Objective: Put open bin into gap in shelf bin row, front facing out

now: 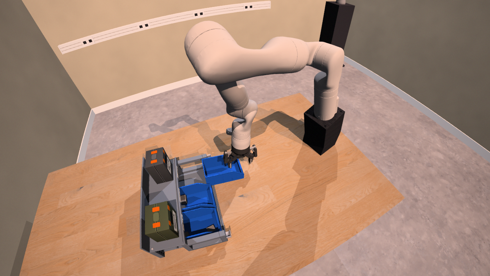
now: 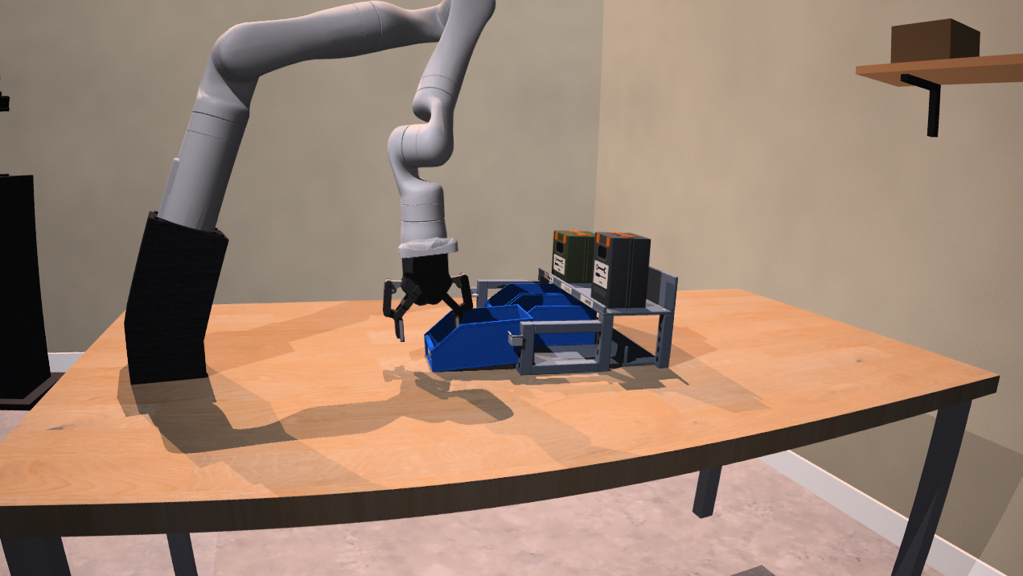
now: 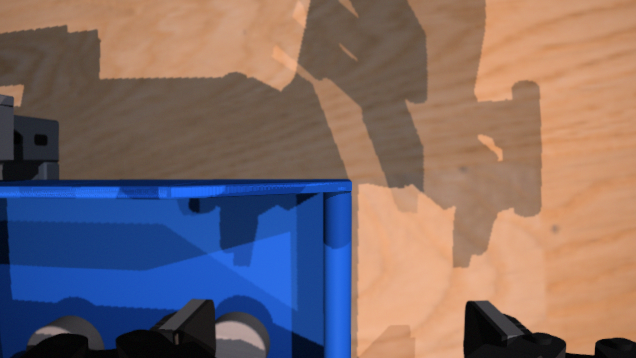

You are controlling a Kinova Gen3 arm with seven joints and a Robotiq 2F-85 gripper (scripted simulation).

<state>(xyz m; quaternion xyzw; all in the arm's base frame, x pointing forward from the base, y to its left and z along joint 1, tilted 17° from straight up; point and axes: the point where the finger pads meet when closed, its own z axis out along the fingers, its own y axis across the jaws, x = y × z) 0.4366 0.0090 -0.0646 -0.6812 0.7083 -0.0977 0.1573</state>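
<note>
Now: hand 5 cm short of the grey round part, 2 cm to the right of it and 3 cm above it. The rest, counted from my hand: grey shelf 27 cm ahead, 11 cm to the left, 2 cm above; then black case 33 cm ahead, 1 cm to the right, 11 cm above; then green case 34 cm ahead, 22 cm to the left, 10 cm above.
</note>
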